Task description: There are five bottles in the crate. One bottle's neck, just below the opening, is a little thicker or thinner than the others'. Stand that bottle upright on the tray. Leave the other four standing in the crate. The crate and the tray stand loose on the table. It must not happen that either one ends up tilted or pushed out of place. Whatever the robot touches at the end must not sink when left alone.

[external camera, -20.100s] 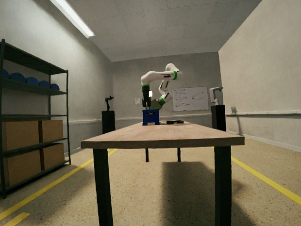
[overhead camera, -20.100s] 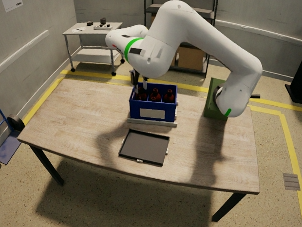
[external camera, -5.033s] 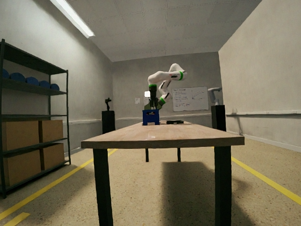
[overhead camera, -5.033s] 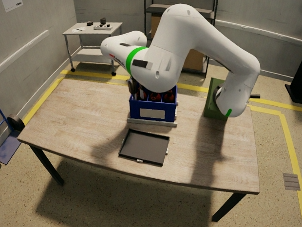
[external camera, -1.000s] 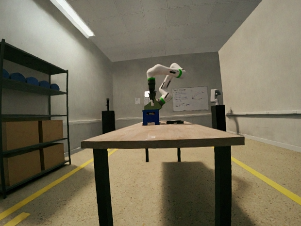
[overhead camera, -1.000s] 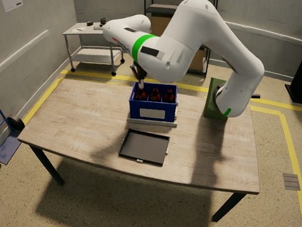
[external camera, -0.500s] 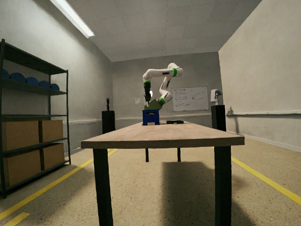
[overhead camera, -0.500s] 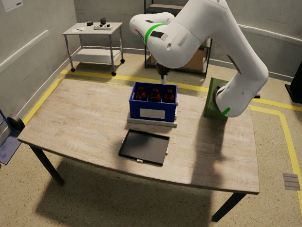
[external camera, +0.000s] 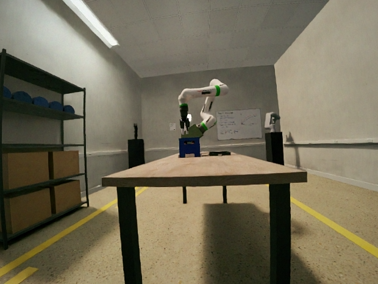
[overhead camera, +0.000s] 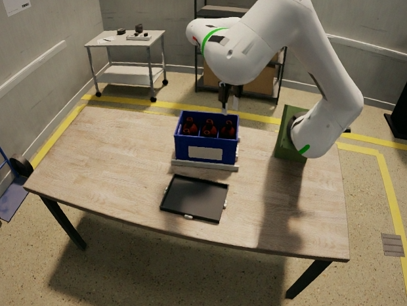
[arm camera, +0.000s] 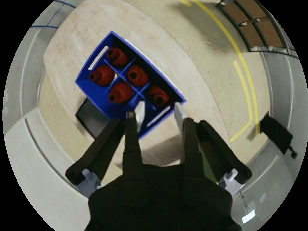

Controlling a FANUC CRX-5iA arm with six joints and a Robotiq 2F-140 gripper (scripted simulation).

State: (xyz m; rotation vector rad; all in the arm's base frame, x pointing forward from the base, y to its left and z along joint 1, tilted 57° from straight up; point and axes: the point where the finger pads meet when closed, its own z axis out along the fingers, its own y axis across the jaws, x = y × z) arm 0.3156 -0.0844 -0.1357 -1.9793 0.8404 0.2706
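Right now my hand is 170 mm above the bottle, 90 mm short of it and 10 mm to the right of it. Also, from my hand: dark tray (330 mm to the left, 240 mm below, 90 mm ahead); then blue crate (170 mm below, 90 mm ahead, 50 mm to the left).
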